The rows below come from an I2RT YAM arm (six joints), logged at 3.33 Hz.
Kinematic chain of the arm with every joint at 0, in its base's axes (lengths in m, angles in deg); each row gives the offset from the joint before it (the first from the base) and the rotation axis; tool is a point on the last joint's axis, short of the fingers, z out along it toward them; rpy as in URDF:
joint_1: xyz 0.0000 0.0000 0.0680 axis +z
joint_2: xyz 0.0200 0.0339 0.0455 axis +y
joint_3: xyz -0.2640 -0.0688 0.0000 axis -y
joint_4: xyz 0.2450 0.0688 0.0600 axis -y
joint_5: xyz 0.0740 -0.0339 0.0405 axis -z
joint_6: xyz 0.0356 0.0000 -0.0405 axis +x
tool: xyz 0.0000 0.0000 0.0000 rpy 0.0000 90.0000 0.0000
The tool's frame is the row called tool.
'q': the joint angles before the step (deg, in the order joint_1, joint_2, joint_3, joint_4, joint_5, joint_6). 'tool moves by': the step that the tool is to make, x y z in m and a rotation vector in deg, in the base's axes. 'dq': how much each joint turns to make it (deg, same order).
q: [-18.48, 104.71, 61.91, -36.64, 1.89, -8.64]
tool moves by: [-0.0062, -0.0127, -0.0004, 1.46, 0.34, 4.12]
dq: [-2.73, -0.01, -0.04, -0.70, -2.45, -6.52]
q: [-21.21, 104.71, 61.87, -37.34, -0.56, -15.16]
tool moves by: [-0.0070, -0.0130, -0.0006, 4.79, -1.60, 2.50]
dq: [-3.23, 0.03, -0.13, -0.53, -5.92, -4.83]
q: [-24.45, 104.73, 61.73, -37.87, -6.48, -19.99]
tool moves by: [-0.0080, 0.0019, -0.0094, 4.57, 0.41, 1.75]
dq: [-0.76, 0.42, -1.85, -0.32, -4.28, -1.97]
